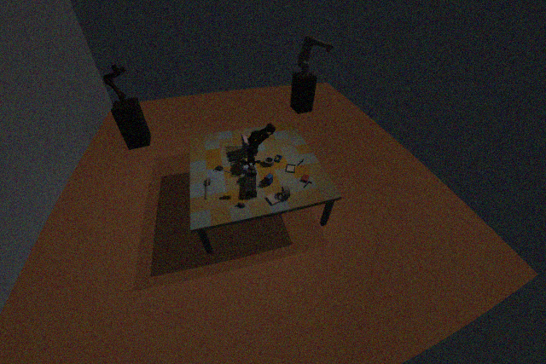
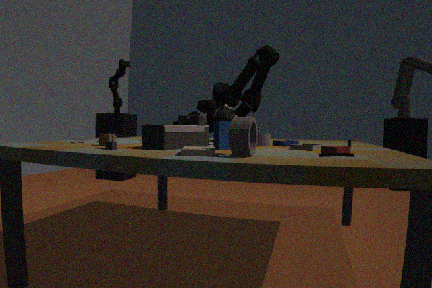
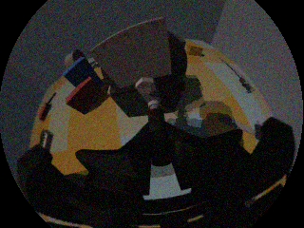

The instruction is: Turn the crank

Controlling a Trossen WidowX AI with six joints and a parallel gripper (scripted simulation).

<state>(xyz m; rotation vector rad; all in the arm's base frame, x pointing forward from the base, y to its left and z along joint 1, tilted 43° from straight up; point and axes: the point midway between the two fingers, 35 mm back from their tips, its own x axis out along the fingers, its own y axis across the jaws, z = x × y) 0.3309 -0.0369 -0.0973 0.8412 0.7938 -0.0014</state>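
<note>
Now: gripper tip 20 mm past the dark crank handle, 10 mm to the right of it and 30 mm below it. From my gripper tip the other things lie so: blue block: 170 mm ahead, 120 mm to the left, 10 mm above; red pointer: 160 mm ahead, 40 mm to the right, 50 mm above; yellow block: 210 mm ahead, 280 mm to the right, 20 mm below.
</note>
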